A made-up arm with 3 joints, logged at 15 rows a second.
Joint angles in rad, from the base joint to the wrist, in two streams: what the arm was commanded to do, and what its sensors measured. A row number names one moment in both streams.
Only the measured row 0 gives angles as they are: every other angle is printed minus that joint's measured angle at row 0.
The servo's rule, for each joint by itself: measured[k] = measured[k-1] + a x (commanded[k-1-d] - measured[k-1]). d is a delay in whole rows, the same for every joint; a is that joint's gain. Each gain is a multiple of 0.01, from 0.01 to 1. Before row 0 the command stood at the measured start. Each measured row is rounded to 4 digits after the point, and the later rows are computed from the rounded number. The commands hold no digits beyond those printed.
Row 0, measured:
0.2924, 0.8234, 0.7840
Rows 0 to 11, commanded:
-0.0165, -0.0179, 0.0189
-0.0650, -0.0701, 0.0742
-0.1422, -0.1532, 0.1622
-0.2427, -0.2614, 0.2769
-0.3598, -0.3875, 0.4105
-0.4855, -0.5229, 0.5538
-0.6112, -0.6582, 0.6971
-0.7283, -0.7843, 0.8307
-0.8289, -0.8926, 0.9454
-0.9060, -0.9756, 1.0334
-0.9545, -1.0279, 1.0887
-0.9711, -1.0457, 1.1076
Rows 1 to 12, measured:
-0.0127, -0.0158, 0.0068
-0.0530, -0.0636, 0.0311
-0.1217, -0.1424, 0.0783
-0.2149, -0.2471, 0.1498
-0.3265, -0.3707, 0.2437
-0.4489, -0.5046, 0.3553
-0.5739, -0.6398, 0.4783
-0.6928, -0.7670, 0.6052
-0.7976, -0.8775, 0.7277
-0.8811, -0.9638, 0.8378
-0.9376, -1.0202, 0.9281
-0.9634, -1.0426, 0.9927
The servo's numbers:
d 0
a 0.77 0.88 0.36

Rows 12 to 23, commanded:
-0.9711, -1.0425, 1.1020
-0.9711, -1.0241, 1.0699
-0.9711, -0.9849, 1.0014
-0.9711, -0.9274, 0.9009
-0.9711, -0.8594, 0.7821
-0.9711, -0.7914, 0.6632
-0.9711, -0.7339, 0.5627
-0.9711, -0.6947, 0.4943
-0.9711, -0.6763, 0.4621
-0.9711, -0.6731, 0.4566
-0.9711, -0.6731, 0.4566
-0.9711, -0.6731, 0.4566
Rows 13 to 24, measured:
-0.9693, -1.0425, 1.0320
-0.9707, -1.0263, 1.0456
-0.9710, -0.9899, 1.0297
-0.9711, -0.9349, 0.9833
-0.9711, -0.8685, 0.9109
-0.9711, -0.8007, 0.8217
-0.9711, -0.7419, 0.7285
-0.9711, -0.7004, 0.6442
-0.9711, -0.6792, 0.5786
-0.9711, -0.6738, 0.5347
-0.9711, -0.6732, 0.5066
-0.9711, -0.6731, 0.4886

